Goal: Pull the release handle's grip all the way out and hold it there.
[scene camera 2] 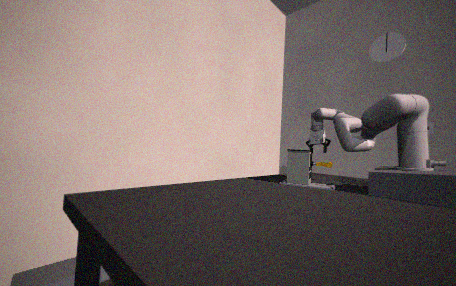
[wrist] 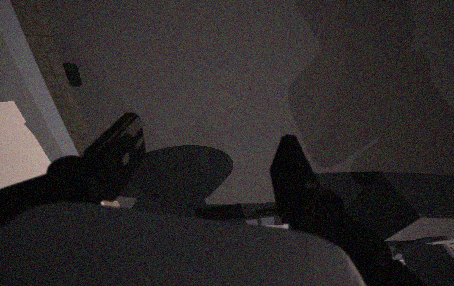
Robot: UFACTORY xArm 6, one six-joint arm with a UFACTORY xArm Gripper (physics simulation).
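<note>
The release handle's yellow grip point(scene camera 2: 324, 164) sticks out to the right from the side of an upright pale grey box point(scene camera 2: 298, 167) in the scene view. A short dark part lies between the grip and the box. My gripper point(scene camera 2: 318, 150) point(wrist: 210, 143) is open and empty, pointing down above the grip and close to the box's top right edge. Its two dark fingers stand wide apart in the wrist view. The grip cannot be made out in the wrist view, which is very dark.
The box stands on a thin light base plate point(scene camera 2: 325, 187). A dark table point(scene camera 2: 240, 225) fills the foreground. The arm stands on a grey block point(scene camera 2: 412, 188) to the right. A small dark block point(wrist: 72, 74) and a rounded dark shape point(wrist: 185, 167) show in the wrist view.
</note>
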